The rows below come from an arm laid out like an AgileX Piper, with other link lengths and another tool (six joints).
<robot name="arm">
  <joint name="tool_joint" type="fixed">
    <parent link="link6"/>
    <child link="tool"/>
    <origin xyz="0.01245 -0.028 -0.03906" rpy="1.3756 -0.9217 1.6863"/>
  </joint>
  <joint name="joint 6" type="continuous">
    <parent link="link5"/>
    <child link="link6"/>
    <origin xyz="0.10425 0 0.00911" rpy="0 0 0"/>
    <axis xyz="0.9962 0 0.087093"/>
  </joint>
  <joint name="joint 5" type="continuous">
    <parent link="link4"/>
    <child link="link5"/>
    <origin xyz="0 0 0" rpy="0 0 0"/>
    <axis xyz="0 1 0"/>
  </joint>
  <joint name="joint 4" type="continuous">
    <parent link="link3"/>
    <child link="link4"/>
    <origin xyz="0.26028 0 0.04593" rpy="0 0 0"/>
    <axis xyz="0.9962 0 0.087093"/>
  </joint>
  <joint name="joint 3" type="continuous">
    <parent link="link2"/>
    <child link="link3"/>
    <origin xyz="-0.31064 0 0.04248" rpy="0 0 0"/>
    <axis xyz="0 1 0"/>
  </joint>
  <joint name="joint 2" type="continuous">
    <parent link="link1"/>
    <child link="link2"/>
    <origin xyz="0 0 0" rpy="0 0 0"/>
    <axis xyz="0 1 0"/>
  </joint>
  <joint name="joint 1" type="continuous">
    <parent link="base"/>
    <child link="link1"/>
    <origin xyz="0 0 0.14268" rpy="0 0 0"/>
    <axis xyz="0 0 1"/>
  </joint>
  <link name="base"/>
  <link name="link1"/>
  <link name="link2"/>
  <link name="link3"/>
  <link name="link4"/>
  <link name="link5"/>
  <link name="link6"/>
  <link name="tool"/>
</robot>
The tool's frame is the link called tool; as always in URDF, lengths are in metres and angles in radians. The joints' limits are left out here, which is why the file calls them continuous.
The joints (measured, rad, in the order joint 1, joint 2, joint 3, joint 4, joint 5, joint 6), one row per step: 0.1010, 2.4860, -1.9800, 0.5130, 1.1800, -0.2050; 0.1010, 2.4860, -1.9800, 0.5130, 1.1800, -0.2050; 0.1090, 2.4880, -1.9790, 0.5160, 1.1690, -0.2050; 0.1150, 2.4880, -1.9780, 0.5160, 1.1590, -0.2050; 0.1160, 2.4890, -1.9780, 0.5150, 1.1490, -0.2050; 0.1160, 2.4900, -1.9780, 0.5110, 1.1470, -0.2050; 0.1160, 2.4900, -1.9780, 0.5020, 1.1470, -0.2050; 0.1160, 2.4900, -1.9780, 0.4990, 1.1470, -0.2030; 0.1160, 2.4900, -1.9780, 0.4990, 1.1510, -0.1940; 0.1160, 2.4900, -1.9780, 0.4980, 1.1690, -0.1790; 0.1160, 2.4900, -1.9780, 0.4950, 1.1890, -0.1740; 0.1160, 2.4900, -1.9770, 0.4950, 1.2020, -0.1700; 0.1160, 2.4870, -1.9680, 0.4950, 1.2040, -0.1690; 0.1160, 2.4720, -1.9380, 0.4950, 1.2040, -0.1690; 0.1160, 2.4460, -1.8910, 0.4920, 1.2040, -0.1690; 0.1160, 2.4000, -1.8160, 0.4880, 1.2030, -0.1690; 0.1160, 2.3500, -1.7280, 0.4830, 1.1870, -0.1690; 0.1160, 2.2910, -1.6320, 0.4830, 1.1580, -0.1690; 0.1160, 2.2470, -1.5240, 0.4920, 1.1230, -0.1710; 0.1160, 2.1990, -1.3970, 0.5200, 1.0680, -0.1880
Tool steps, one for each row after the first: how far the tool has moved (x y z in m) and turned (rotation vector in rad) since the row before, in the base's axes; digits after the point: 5 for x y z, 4 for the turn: 0.00000, 0.00000, 0.00000, 0.0000, 0.0000, 0.0000; 0.00032, 0.00423, -0.00152, 0.0012, -0.0065, 0.0018; 0.00044, 0.00291, -0.00058, -0.0011, -0.0079, 0.0015; 0.00100, 0.00041, -0.00087, -0.0020, -0.0080, -0.0031; 0.00019, -0.00048, -0.00066, -0.0039, -0.0012, 0.0008; 0.00003, -0.00108, -0.00021, -0.0081, -0.0009, 0.0037; -0.00005, -0.00030, -0.00004, -0.0027, 0.0006, -0.0006; -0.00074, 0.00028, 0.00029, 0.0003, 0.0075, -0.0063; -0.00249, 0.00026, 0.00090, 0.0005, 0.0226, -0.0052; -0.00238, -0.00035, 0.00081, -0.0010, 0.0198, 0.0054; -0.00177, 0.00000, 0.00040, 0.0009, 0.0144, 0.0020; -0.00192, -0.00018, -0.00032, -0.0006, 0.0082, 0.0000; -0.00538, -0.00063, 0.00100, -0.0017, 0.0149, 0.0000; -0.00853, -0.00136, 0.00268, -0.0051, 0.0205, 0.0013; -0.01389, -0.00211, 0.00624, -0.0070, 0.0275, 0.0014; -0.01575, -0.00251, 0.00455, -0.0107, 0.0228, -0.0040; -0.01692, -0.00213, 0.00601, -0.0083, 0.0104, -0.0115; -0.02063, -0.00165, -0.00276, -0.0054, 0.0318, -0.0168; -0.02417, -0.00069, -0.00515, 0.0046, 0.0243, -0.0231
